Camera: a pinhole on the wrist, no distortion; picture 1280 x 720 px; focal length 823.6 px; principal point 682.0 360.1 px. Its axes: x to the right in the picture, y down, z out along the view. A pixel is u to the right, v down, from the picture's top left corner.
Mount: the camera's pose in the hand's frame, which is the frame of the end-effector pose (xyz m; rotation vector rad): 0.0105 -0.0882 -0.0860 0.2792 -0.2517 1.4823
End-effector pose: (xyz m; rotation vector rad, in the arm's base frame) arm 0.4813 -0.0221 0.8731 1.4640 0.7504 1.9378
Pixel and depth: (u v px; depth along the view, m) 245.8 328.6 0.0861
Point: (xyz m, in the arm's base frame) 0.4785 0.0909 0.7574
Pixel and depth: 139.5 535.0 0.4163
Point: 0.7701 0.2452 0.5106
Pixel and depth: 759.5 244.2 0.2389
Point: 0.6298 0.1247 0.8272
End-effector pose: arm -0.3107 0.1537 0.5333 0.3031 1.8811 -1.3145
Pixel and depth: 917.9 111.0 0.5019
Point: -0.2991 -0.3194 0.4373
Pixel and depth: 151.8 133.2 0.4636
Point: -0.5881 -0.3191 0.7751
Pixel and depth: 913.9 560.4 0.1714
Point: -0.3076 0.0373 0.6060
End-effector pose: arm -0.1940 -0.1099 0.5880 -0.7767 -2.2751 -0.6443
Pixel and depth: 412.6 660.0 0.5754
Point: -0.5251 -0.2518 0.0678
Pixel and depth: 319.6 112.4 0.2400
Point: -0.4657 -0.2122 0.5078
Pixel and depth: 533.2 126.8 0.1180
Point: -0.3280 -0.1900 0.5712
